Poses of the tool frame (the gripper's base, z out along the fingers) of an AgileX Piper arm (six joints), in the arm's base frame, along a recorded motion.
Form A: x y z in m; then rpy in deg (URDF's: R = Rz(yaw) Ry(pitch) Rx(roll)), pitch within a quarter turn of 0, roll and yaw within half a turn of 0.
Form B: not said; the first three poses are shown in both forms.
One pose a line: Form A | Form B
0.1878 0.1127 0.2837 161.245 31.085 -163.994 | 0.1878 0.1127 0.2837 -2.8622 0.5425 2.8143
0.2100 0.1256 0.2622 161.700 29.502 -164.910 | 0.2100 0.1256 0.2622 -2.8782 0.5149 2.8222
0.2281 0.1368 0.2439 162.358 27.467 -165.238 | 0.2281 0.1368 0.2439 -2.8839 0.4794 2.8337
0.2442 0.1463 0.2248 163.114 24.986 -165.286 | 0.2442 0.1463 0.2248 -2.8848 0.4361 2.8469
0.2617 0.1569 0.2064 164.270 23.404 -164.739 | 0.2617 0.1569 0.2064 -2.8752 0.4085 2.8671
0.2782 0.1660 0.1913 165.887 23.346 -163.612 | 0.2782 0.1660 0.1913 -2.8556 0.4075 2.8953
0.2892 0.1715 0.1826 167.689 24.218 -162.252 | 0.2892 0.1715 0.1826 -2.8318 0.4227 2.9267
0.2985 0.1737 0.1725 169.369 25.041 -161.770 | 0.2985 0.1737 0.1725 -2.8234 0.4370 2.9560
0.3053 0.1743 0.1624 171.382 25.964 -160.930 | 0.3053 0.1743 0.1624 -2.8088 0.4532 2.9912
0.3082 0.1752 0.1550 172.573 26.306 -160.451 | 0.3082 0.1752 0.1550 -2.8004 0.4591 3.0120
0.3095 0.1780 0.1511 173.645 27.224 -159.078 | 0.3095 0.1780 0.1511 -2.7764 0.4751 3.0307
